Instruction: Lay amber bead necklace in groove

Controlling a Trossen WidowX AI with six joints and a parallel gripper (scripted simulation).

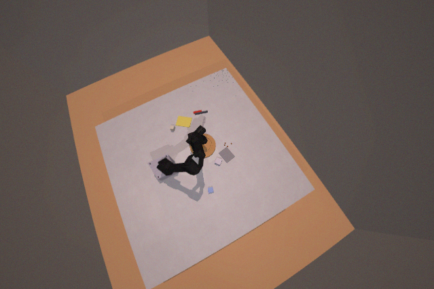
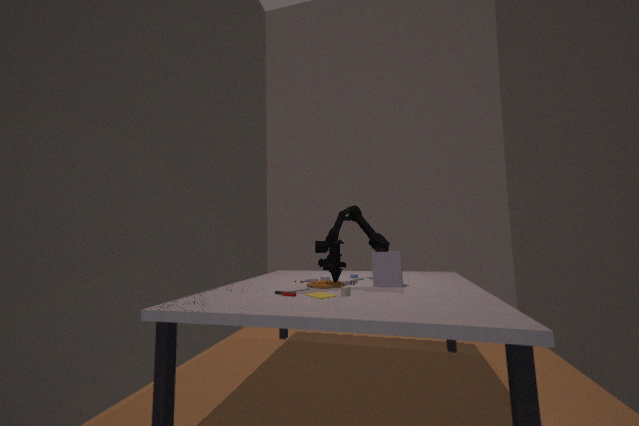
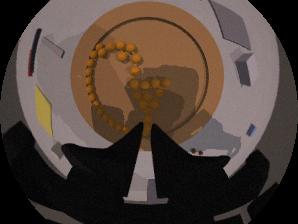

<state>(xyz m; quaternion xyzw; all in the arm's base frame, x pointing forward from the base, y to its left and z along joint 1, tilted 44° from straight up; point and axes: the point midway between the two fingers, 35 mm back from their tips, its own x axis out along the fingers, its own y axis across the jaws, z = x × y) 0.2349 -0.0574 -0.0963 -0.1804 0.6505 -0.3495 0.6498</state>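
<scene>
Right now the round bead board is 50 mm ahead of my gripper tip and 10 mm below it. From my gripper tip the other things lie so: cream cube 80 mm behind, 250 mm to the left; thin grey bar 150 mm ahead, 170 mm to the left, 10 mm below; grey square plate 170 mm ahead, 160 mm to the right, 10 mm below.
</scene>
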